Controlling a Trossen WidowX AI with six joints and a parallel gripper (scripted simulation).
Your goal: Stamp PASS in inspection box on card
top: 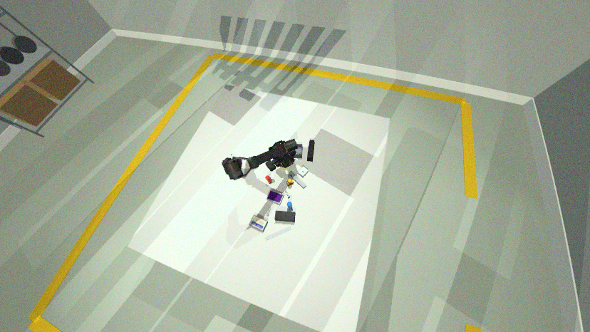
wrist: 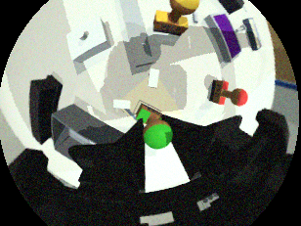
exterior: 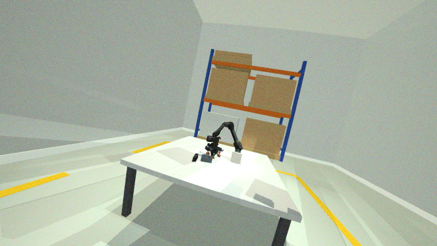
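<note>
Right now the green-knobbed stamp is right at my gripper tip. From my gripper tip the other things lie so: grey tray: 3 cm ahead, 11 cm to the left, 1 cm below; then yellow-knobbed stamp: 9 cm ahead, 10 cm to the right; then pale beige sheet: 1 cm behind, 1 cm to the right, 3 cm below.
</note>
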